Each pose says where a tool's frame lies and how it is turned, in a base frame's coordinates. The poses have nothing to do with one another.
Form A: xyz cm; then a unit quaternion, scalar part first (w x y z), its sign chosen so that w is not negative.
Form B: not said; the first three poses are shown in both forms.
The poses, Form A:
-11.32, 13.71, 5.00, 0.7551, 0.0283, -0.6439, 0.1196
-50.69, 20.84, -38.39, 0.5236, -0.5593, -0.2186, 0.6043
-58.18, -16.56, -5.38, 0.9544, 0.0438, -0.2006, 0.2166
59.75, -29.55, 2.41, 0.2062, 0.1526, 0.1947, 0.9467
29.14, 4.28, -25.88, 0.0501, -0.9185, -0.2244, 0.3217
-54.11, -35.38, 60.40, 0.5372, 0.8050, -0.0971, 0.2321
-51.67, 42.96, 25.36, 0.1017, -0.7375, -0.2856, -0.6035
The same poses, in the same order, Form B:
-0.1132, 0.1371, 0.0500, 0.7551, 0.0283, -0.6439, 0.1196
-0.5069, 0.2084, -0.3839, 0.5236, -0.5593, -0.2186, 0.6043
-0.5818, -0.1656, -0.0538, 0.9544, 0.0438, -0.2006, 0.2166
0.5975, -0.2955, 0.0241, 0.2062, 0.1526, 0.1947, 0.9467
0.2914, 0.0428, -0.2588, 0.0501, -0.9185, -0.2244, 0.3217
-0.5411, -0.3538, 0.6040, 0.5372, 0.8050, -0.0971, 0.2321
-0.5167, 0.4296, 0.2536, 0.1017, -0.7375, -0.2856, -0.6035

